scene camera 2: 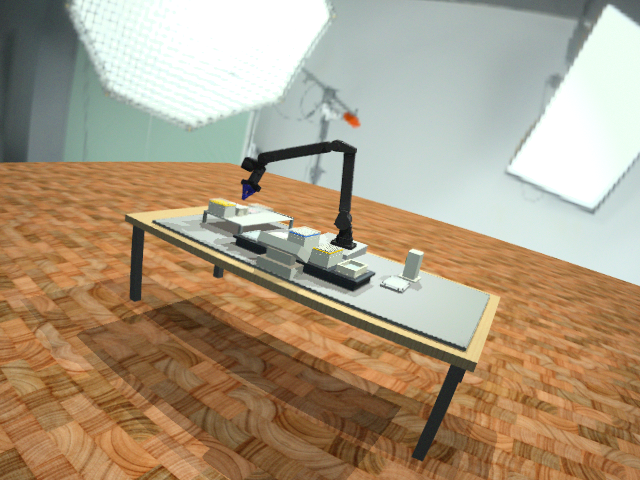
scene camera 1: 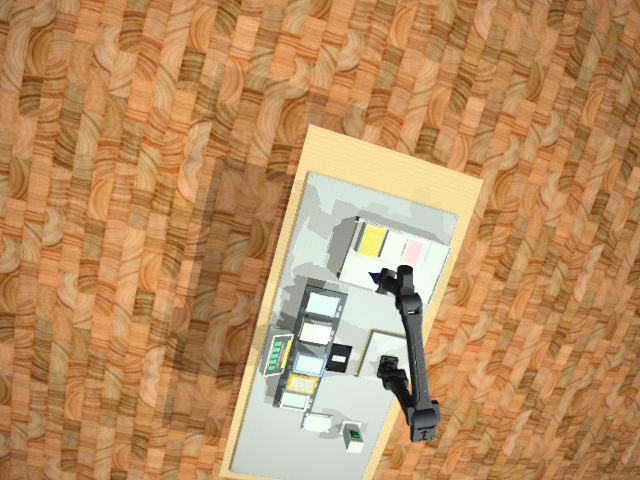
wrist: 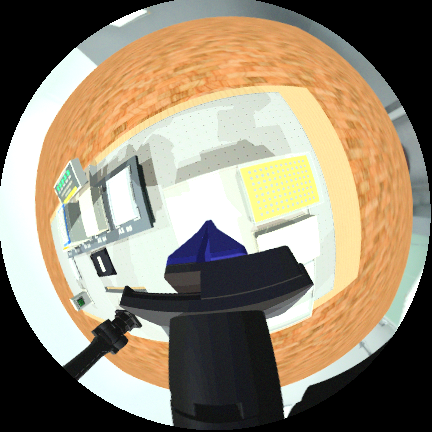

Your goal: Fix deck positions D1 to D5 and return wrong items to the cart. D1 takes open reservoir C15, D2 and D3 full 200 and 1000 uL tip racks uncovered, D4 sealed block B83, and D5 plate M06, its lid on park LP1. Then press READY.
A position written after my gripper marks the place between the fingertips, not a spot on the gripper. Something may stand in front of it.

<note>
My gripper (wrist: 209, 223) is shut, with nothing in its grasp. Further things: a white cart tray (scene camera 1: 355, 269).
The white cart tray also shows in scene camera 2 (scene camera 2: 255, 219) and in the wrist view (wrist: 214, 195).
</note>
